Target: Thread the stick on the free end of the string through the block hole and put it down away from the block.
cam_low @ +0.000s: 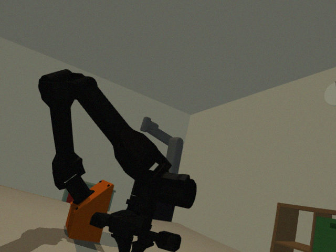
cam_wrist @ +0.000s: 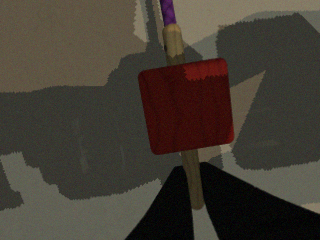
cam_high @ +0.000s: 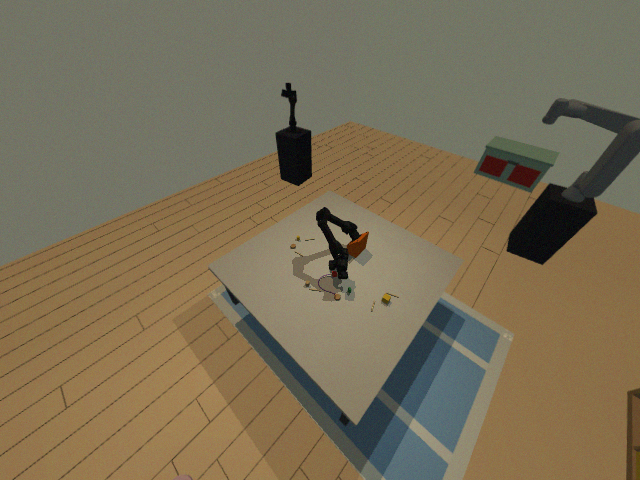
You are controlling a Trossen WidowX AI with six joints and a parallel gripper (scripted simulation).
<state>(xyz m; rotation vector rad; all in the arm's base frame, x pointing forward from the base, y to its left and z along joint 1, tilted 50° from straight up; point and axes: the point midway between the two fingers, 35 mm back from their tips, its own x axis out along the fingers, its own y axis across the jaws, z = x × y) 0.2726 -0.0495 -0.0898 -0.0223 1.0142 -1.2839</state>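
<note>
My gripper tip is now 30 mm to the left of the red block, 20 mm short of it and 10 mm below it. From my gripper tip the other things lie so: green piece (120 mm to the left, 70 mm ahead, 10 mm above); then yellow cube (340 mm to the left, 10 mm above).
</note>
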